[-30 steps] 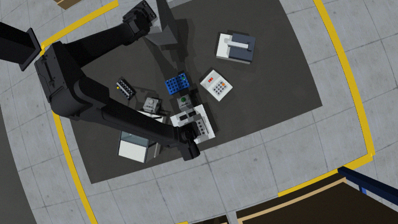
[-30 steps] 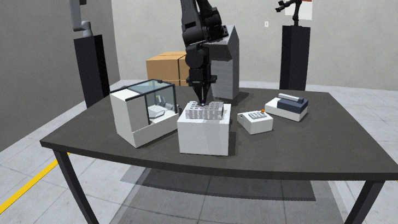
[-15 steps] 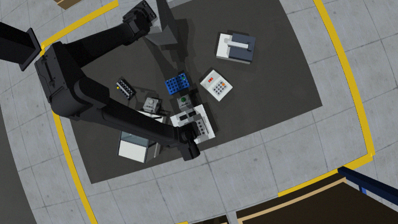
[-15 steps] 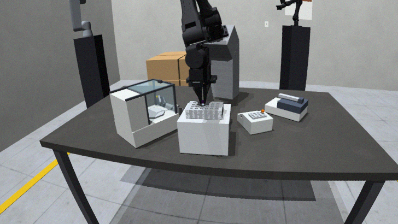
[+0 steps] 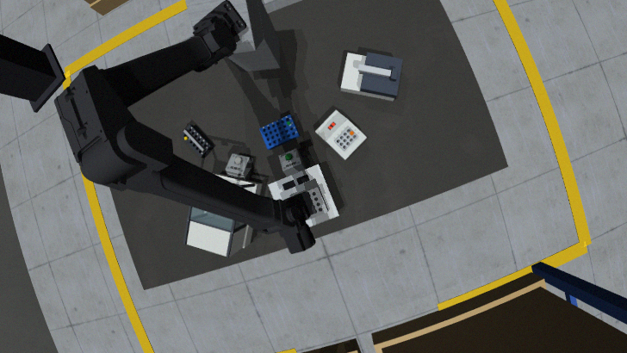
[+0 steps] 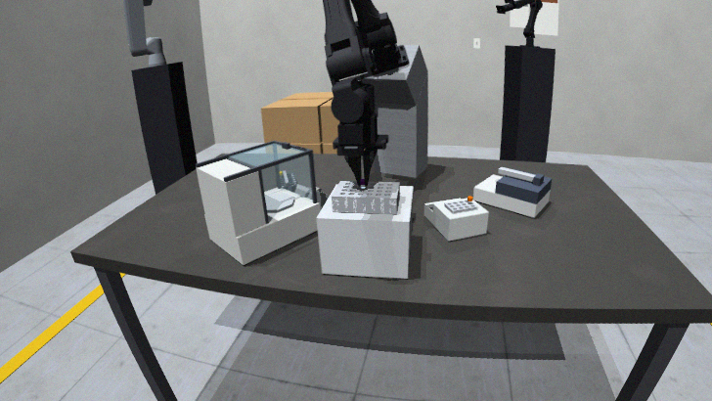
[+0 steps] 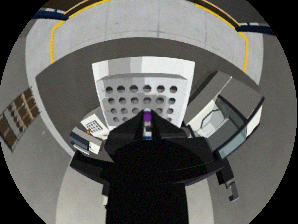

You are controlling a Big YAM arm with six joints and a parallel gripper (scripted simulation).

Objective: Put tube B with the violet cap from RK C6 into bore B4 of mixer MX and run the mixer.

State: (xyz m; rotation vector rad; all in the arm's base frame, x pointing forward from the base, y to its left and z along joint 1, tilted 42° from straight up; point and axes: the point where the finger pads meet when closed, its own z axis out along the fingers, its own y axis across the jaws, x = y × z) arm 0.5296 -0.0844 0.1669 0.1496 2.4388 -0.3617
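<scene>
Right now the green start key is 16 cm behind my hand, 11 cm below it and 5 cm to the left of it. The rest, counted from my hand: dry block DB 24 cm to the left, 15 cm below, 12 cm behind; orange-capped tube 27 cm to the left, 12 cm below, 9 cm behind; blue tube rack RK 26 cm behind, 16 cm below, 7 cm to the left.
</scene>
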